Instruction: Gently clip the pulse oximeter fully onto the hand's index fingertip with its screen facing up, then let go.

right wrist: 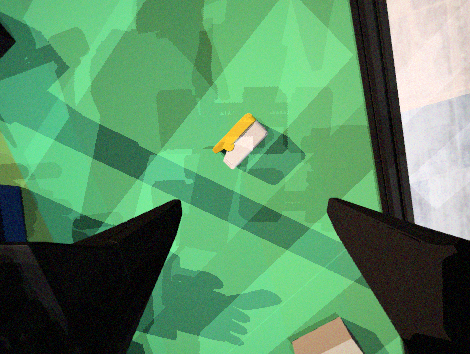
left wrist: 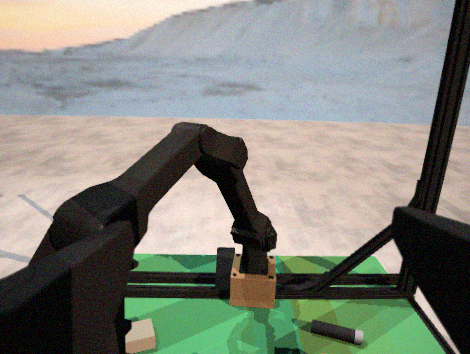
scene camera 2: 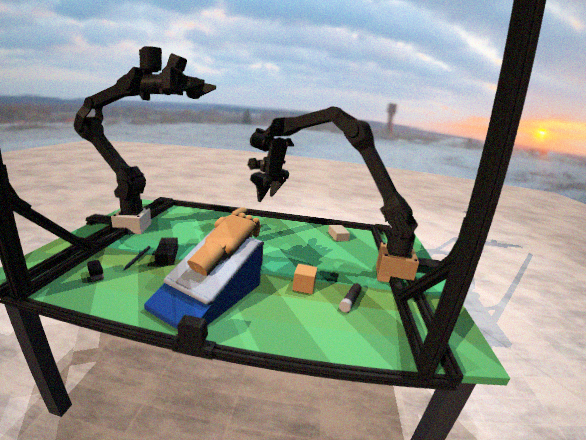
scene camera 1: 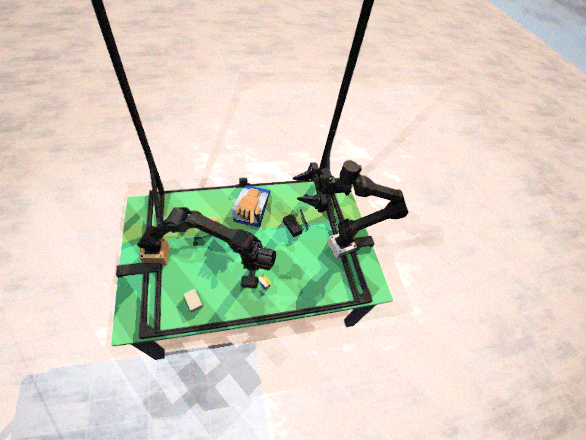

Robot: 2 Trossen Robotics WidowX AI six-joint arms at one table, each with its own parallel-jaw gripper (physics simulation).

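Places are measured from the left arm's base along level axes (x ahead, y left, z up), in millimetres.
Where they show: left gripper, between the fingertips: (left wrist: 263,227) (scene camera 2: 210,84) (scene camera 1: 294,188); right gripper, between the fingertips: (right wrist: 254,205) (scene camera 2: 265,199) (scene camera 1: 255,273); left arm's base, origin of its link: (scene camera 2: 131,212) (scene camera 1: 343,241); right arm's base, origin of its link: (left wrist: 253,266) (scene camera 2: 399,251) (scene camera 1: 152,247).
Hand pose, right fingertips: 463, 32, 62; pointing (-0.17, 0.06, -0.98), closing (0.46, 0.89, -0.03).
Note:
Each offset is from my right fingertips to the top centre of the thing, as dx, dy, dz. Level surfaces: height alone.
The pulse oximeter {-40, +9, -89} (scene camera 1: 264,280) (right wrist: 242,142), white with a yellow side, lies on the green table {dz -121} (scene camera 1: 317,279) toward its front middle. The tan model hand (scene camera 1: 249,204) (scene camera 2: 223,244) rests on a blue and grey wedge (scene camera 1: 263,192) (scene camera 2: 239,275) at the back of the table, far from the oximeter. My right gripper (scene camera 1: 254,276) (scene camera 2: 268,194) (right wrist: 254,205) is open and empty. It points down, well above the table, with the oximeter just beyond its fingertips. My left gripper (scene camera 1: 302,189) (scene camera 2: 204,89) is open and empty, raised high at the table's edge.
A tan block {+274, -16, -91} (scene camera 1: 193,300) (scene camera 2: 338,232) (left wrist: 140,335) (right wrist: 325,337) lies near the front corner. An orange cube {+102, -356, -71} (scene camera 2: 304,278) and a dark cylinder {+208, -416, -94} (scene camera 2: 351,298) (left wrist: 337,331) lie near the right arm's base. A black box {-280, -225, -86} (scene camera 1: 292,224) (scene camera 2: 166,250) and a pen {-360, -252, -112} (scene camera 1: 303,219) (scene camera 2: 137,257) lie beside the wedge. A black frame rail (scene camera 1: 256,320) rims the table.

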